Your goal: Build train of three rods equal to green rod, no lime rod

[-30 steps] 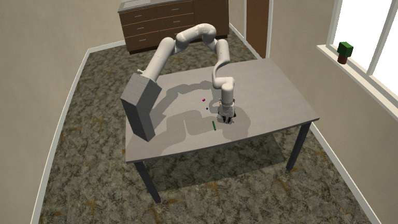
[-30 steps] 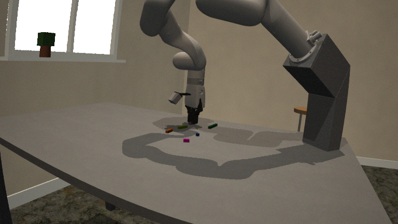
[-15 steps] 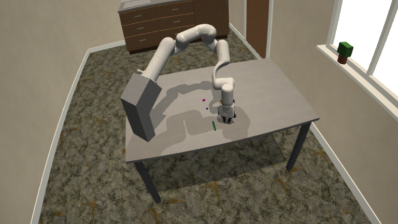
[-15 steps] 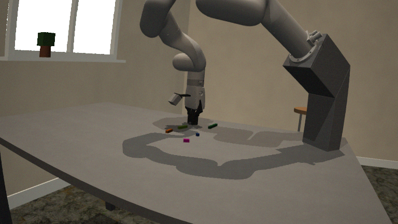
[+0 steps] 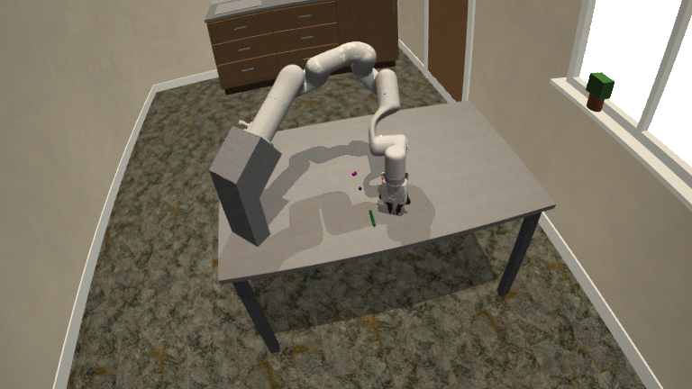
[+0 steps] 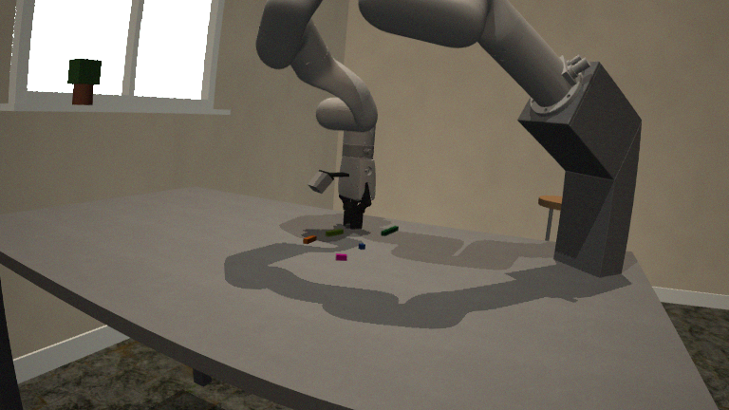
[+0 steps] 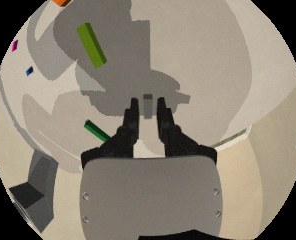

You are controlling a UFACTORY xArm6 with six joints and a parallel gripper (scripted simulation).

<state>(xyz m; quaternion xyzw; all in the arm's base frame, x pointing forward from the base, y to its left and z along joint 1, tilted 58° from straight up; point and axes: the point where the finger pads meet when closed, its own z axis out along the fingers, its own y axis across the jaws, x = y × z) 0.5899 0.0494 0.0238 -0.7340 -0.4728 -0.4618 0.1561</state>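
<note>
Now: the grey rod 2 cm below my hand. From my hand the other things lie so: lime rod (9 cm to the left, 4 cm behind, 2 cm below); then orange rod (18 cm to the left, 6 cm behind, 2 cm below); then green rod (8 cm behind, 5 cm to the right, 2 cm below).
</note>
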